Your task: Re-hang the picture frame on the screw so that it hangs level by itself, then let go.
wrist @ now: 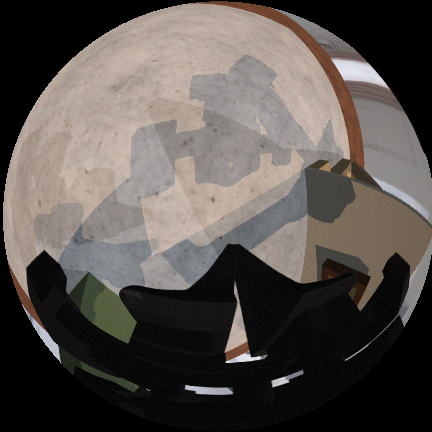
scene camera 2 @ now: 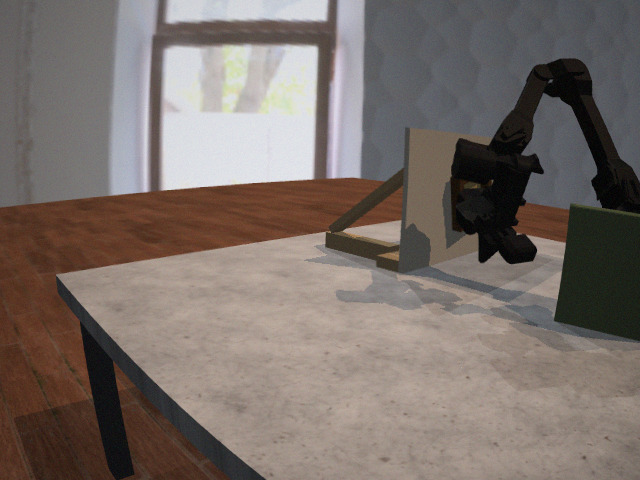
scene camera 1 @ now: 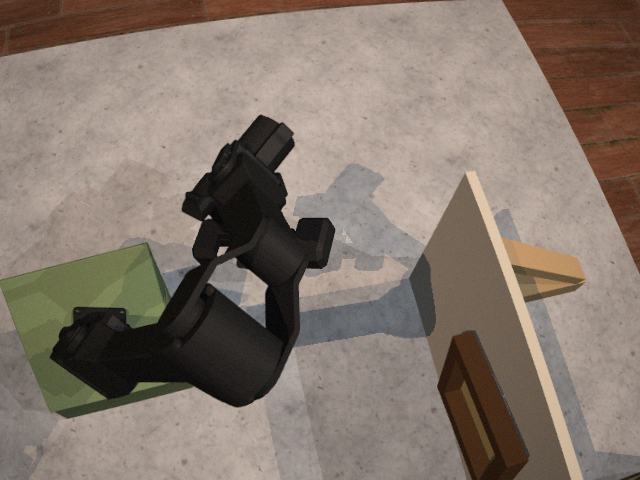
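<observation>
The brown picture frame sits against the face of the upright beige wall panel. I cannot see the screw. My gripper is shut on nothing. It hangs above the table in front of the panel, apart from the frame, with its fingers pointing down. In scene camera 1 the arm hides the fingertips.
A wooden brace props the panel from behind. A green block lies by the arm's base. The grey table top ends at dark wooden floor.
</observation>
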